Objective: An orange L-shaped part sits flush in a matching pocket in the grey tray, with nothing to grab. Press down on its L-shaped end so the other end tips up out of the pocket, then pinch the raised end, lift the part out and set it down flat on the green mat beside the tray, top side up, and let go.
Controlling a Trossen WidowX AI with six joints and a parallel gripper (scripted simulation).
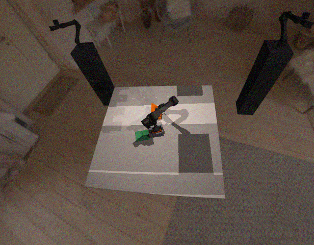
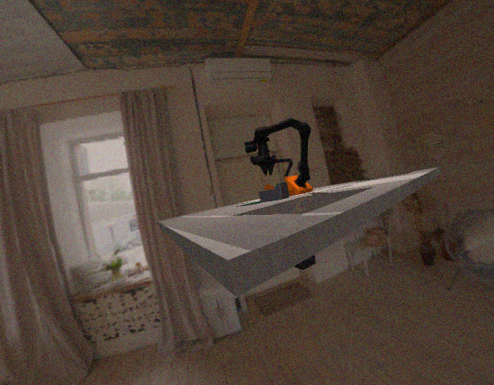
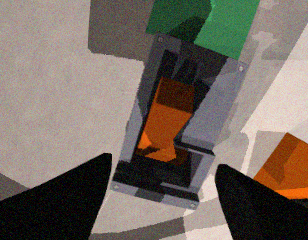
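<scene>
My gripper tip is 20 mm past the orange L-shaped part, 20 mm to the right of it and 110 mm above it. Also, from my gripper tip: green mat (30 mm ahead, 150 mm to the right, 160 mm below).
</scene>
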